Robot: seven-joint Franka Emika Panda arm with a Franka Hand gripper.
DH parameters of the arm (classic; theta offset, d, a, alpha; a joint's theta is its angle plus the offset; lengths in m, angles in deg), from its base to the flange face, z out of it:
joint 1: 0 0.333 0 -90
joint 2: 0 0 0 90
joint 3: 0 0.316 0.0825 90
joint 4: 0 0 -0.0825 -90
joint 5: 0 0.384 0 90
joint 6: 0 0 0.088 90
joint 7: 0 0.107 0 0
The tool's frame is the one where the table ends.
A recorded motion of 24 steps. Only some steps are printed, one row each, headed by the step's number.
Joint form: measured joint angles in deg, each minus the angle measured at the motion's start. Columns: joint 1, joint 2, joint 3, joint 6, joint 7, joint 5, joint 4.
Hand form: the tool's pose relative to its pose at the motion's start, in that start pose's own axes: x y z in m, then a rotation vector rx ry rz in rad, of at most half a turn. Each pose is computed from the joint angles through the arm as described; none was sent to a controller.
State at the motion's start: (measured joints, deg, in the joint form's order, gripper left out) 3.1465 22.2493 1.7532 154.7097 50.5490 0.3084 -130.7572
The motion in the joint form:
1: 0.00 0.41 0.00 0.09 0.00 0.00 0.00
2: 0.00 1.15 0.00 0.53 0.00 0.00 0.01
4: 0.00 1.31 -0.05 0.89 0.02 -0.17 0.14
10: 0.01 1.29 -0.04 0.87 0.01 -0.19 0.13
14: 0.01 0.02 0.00 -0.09 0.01 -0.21 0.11
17: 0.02 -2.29 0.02 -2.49 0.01 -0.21 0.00
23: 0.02 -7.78 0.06 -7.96 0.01 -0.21 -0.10
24: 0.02 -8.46 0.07 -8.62 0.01 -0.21 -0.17
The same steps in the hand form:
1: -0.0006 0.0008 0.0037 -0.0042 -0.0037 0.0001
2: -0.0014 0.0018 0.0098 -0.0079 -0.0071 0.0003
4: -0.0004 0.0012 0.0100 -0.0044 -0.0023 -0.0012
10: -0.0006 0.0011 0.0099 -0.0046 -0.0023 -0.0021
14: 0.0002 -0.0006 -0.0003 -0.0010 0.0012 -0.0033
17: 0.0005 -0.0016 -0.0174 -0.0043 -0.0003 -0.0043
23: 0.0005 -0.0029 -0.0594 -0.0070 0.0007 -0.0060
24: 0.0001 -0.0026 -0.0643 -0.0079 0.0004 -0.0063

